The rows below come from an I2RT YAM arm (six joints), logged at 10 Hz.
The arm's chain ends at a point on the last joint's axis. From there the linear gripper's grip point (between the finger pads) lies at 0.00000 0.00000 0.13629 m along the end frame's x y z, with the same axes.
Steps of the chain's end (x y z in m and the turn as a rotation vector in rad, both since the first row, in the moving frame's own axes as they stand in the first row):
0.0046 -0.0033 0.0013 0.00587 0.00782 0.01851
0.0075 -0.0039 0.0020 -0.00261 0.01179 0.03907
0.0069 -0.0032 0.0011 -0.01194 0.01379 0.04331
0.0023 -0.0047 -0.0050 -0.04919 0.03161 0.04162
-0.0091 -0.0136 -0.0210 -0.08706 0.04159 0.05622
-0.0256 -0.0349 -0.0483 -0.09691 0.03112 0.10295
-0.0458 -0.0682 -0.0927 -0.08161 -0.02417 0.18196
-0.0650 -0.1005 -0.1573 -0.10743 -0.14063 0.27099
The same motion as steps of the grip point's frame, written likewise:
0.0057 -0.0041 0.0013 0.00587 0.00782 0.01851
0.0091 -0.0035 0.0020 -0.00261 0.01179 0.03907
0.0087 -0.0015 0.0011 -0.01194 0.01379 0.04331
0.0065 0.0021 -0.0052 -0.04919 0.03161 0.04162
-0.0038 -0.0016 -0.0216 -0.08706 0.04159 0.05622
-0.0221 -0.0215 -0.0490 -0.09691 0.03112 0.10295
-0.0501 -0.0575 -0.0932 -0.08161 -0.02417 0.18196
-0.0858 -0.0887 -0.1594 -0.10743 -0.14063 0.27099

